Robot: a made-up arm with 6 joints. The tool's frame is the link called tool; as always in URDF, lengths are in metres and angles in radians. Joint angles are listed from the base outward.
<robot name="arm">
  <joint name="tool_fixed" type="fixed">
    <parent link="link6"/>
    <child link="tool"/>
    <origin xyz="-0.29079 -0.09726 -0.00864" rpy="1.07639 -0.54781 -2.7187"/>
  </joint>
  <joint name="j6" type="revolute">
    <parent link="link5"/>
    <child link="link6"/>
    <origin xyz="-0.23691 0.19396 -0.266" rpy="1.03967 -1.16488 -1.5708"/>
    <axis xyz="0 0 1"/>
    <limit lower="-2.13" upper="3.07"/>
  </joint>
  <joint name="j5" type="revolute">
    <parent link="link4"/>
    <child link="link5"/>
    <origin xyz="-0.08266 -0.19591 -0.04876" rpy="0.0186 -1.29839 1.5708"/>
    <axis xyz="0 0 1"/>
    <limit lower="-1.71" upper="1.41"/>
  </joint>
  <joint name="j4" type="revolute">
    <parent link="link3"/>
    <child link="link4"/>
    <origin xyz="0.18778 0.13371 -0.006" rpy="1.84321 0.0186 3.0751"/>
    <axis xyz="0 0 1"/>
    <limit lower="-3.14" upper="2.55"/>
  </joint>
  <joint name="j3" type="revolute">
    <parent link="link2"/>
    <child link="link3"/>
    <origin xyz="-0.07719 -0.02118 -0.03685" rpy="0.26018 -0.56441 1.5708"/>
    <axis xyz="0 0 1"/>
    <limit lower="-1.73" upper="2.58"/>
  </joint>
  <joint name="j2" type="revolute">
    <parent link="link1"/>
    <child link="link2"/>
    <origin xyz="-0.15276 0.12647 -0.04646" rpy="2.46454 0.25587 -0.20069"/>
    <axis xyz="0 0 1"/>
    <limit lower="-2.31" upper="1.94"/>
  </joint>
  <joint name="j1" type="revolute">
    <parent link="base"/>
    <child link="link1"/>
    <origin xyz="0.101 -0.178 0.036" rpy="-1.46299 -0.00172 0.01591"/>
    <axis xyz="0 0 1"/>
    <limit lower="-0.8" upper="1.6"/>
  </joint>
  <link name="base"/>
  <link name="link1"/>
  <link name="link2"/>
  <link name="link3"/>
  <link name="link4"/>
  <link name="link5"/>
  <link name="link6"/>
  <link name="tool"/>
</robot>
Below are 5 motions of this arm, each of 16 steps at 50 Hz.
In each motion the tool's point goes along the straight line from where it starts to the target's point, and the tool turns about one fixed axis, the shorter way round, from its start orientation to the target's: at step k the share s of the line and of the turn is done. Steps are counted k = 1, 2, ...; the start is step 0. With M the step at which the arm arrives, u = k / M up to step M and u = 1 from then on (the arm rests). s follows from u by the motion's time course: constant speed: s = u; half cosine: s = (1 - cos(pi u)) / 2; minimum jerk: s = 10 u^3 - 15 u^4 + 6 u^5.
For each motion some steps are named. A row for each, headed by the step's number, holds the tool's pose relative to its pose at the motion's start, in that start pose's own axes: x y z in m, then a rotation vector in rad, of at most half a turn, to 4 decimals.
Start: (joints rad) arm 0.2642 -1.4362 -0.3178 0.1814 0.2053 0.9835
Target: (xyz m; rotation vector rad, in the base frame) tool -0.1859 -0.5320 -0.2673 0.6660 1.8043 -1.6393
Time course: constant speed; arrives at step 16
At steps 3, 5, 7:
3: 0.0016 -0.0043 0.0029 0.0612 -0.0040 0.0260
5: 0.0027 -0.0072 0.0048 0.1020 -0.0066 0.0433
7: 0.0037 -0.0101 0.0067 0.1428 -0.0093 0.0606

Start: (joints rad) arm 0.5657 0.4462 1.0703 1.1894 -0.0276 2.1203
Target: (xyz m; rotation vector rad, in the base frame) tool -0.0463 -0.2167 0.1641 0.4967 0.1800 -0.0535
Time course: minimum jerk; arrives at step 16
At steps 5, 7, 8, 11, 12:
5: 0.0024 -0.0105 -0.0041 0.0245 0.0112 -0.0235
7: 0.0051 -0.0224 -0.0087 0.0522 0.0239 -0.0502
8: 0.0066 -0.0292 -0.0113 0.0679 0.0311 -0.0653
11: 0.0108 -0.0478 -0.0186 0.1114 0.0510 -0.1071
12: 0.0118 -0.0523 -0.0203 0.1218 0.0557 -0.1171

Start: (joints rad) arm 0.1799 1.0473 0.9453 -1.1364 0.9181 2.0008
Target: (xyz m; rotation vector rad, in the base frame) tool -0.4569 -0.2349 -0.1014 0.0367 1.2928 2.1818
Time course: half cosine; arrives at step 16
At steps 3, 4, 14, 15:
3: -0.0043 0.0089 -0.0107 0.0061 0.0327 0.0189
4: -0.0075 0.0155 -0.0187 0.0106 0.0568 0.0328
14: -0.0492 0.1018 -0.1227 0.0699 0.3734 0.2155
15: -0.0507 0.1048 -0.1263 0.0720 0.3844 0.2219

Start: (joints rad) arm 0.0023 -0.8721 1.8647 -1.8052 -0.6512 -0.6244
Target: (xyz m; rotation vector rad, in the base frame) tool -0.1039 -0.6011 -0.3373 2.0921 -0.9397 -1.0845
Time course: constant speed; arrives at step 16
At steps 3, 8, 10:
3: 0.0047 0.0026 -0.0064 -0.0401 0.0142 -0.0031
8: 0.0125 0.0070 -0.0170 -0.1069 0.0377 -0.0083
10: 0.0157 0.0087 -0.0212 -0.1336 0.0472 -0.0104

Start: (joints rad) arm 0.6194 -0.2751 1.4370 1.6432 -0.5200 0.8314
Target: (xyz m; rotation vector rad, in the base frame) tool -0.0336 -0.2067 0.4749 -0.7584 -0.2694 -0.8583
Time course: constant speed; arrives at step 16
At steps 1, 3, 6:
1: 0.0000 -0.0008 -0.0129 0.0041 0.0324 -0.0039
3: 0.0000 -0.0023 -0.0386 0.0123 0.0973 -0.0117
6: 0.0000 -0.0045 -0.0771 0.0245 0.1946 -0.0234

